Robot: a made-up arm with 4 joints. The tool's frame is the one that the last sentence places. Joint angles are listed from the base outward.
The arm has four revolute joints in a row. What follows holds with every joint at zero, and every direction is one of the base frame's.
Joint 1 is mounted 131.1 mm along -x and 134.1 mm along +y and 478.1 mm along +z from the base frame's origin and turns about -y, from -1.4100 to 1.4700 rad.
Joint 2 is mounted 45.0 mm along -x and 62.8 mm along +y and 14.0 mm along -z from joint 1 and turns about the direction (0.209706, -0.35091, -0.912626), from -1.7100 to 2.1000 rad.
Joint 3 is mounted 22.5 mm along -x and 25.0 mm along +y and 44.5 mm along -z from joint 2 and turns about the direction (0.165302, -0.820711, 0.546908), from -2.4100 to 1.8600 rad.
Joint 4 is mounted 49.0 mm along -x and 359.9 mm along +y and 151.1 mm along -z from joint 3 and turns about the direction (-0.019, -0.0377, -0.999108), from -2.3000 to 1.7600 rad.
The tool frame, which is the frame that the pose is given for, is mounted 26.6 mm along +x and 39.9 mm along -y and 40.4 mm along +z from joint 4; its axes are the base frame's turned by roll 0.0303, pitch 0.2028 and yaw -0.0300 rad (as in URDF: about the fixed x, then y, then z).
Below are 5 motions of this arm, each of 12 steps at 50 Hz.
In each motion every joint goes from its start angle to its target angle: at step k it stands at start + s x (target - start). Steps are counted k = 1, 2, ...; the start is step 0. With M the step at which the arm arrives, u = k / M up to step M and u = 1 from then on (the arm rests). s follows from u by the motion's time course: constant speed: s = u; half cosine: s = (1 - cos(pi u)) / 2; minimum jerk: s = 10 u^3 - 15 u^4 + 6 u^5.
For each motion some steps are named. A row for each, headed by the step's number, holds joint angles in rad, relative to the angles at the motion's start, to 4 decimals.
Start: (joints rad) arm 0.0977 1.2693 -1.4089 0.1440
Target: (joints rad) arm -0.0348 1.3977 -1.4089 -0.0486
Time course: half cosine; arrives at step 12
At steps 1, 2, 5, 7, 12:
1: -0.0023 0.0022 0.0000 -0.0033
2: -0.0089 0.0086 0.0000 -0.0129
5: -0.0491 0.0476 0.0000 -0.0714
7: -0.0834 0.0808 0.0000 -0.1212
12: -0.1325 0.1284 0.0000 -0.1926

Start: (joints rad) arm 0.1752 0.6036 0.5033 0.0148
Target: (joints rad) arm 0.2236 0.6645 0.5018 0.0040
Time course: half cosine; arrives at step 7
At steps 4, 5, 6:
4: 0.0296 0.0372 -0.0009 -0.0066
5: 0.0393 0.0494 -0.0012 -0.0088
6: 0.0460 0.0579 -0.0014 -0.0103

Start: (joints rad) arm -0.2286 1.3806 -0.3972 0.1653
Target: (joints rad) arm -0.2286 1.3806 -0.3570 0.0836
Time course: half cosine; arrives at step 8
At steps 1, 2, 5, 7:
1: 0.0000 0.0000 0.0015 -0.0031
2: 0.0000 0.0000 0.0059 -0.0120
5: 0.0000 0.0000 0.0278 -0.0565
7: 0.0000 0.0000 0.0387 -0.0786

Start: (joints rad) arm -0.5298 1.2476 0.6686 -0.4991
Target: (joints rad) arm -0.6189 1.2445 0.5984 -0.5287
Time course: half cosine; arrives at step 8
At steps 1, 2, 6, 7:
1: -0.0034 -0.0001 -0.0027 -0.0011
2: -0.0130 -0.0005 -0.0103 -0.0043
6: -0.0761 -0.0026 -0.0599 -0.0253
7: -0.0857 -0.0030 -0.0675 -0.0285

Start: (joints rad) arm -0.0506 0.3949 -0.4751 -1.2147
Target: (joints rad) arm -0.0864 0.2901 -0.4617 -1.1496
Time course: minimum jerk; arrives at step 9
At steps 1, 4, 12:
1: -0.0004 -0.0012 0.0002 0.0008
4: -0.0142 -0.0416 0.0053 0.0258
12: -0.0358 -0.1048 0.0134 0.0651

